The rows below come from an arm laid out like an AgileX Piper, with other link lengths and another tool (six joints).
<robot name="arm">
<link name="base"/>
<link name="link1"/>
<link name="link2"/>
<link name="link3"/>
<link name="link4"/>
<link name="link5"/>
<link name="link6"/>
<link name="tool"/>
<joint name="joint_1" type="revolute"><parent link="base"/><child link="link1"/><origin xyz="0 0 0.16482"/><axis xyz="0 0 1"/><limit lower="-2.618" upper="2.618"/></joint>
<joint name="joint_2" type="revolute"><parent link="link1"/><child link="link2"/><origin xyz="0 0 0"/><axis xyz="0 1 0"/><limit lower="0" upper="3.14"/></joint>
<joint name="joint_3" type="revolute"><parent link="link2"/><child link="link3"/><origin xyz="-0.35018 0 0.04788"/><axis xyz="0 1 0"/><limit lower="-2.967" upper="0"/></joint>
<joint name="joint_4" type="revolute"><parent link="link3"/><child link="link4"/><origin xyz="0.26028 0 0.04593"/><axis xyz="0.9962 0 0.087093"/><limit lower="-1.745" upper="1.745"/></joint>
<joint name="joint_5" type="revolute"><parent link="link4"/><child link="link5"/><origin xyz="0 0 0"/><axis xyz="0 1 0"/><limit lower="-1.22" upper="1.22"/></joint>
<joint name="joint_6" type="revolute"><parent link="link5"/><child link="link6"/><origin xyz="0.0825 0 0.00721"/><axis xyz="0.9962 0 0.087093"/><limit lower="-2.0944" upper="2.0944"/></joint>
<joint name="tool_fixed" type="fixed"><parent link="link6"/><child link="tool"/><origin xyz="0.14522 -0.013 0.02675" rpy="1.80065 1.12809 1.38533"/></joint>
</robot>
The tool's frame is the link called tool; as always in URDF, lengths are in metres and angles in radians.
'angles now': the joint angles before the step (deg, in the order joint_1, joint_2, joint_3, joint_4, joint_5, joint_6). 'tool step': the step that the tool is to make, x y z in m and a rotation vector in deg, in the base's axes. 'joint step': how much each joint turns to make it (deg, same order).
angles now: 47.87, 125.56, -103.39, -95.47, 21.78, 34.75
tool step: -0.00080, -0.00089, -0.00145, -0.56, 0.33, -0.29
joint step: 0.13, -0.09, 0.02, 1.84, 0.38, -1.99
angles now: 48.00, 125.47, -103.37, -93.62, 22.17, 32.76
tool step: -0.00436, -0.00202, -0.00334, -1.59, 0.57, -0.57
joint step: 0.51, -0.50, 0.64, 3.22, 1.17, -3.80
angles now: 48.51, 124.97, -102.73, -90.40, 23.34, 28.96
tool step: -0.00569, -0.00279, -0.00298, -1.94, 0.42, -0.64
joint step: 0.64, -0.70, 0.93, 2.76, 1.54, -3.61
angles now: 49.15, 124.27, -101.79, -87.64, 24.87, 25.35
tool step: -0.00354, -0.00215, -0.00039, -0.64, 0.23, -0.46
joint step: 0.37, -0.54, 0.70, 0.93, 0.88, -1.01
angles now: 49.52, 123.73, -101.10, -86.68, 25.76, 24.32
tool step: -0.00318, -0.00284, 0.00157, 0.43, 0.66, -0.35
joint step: 0.13, -0.77, 0.75, 1.11, 0.23, -0.24
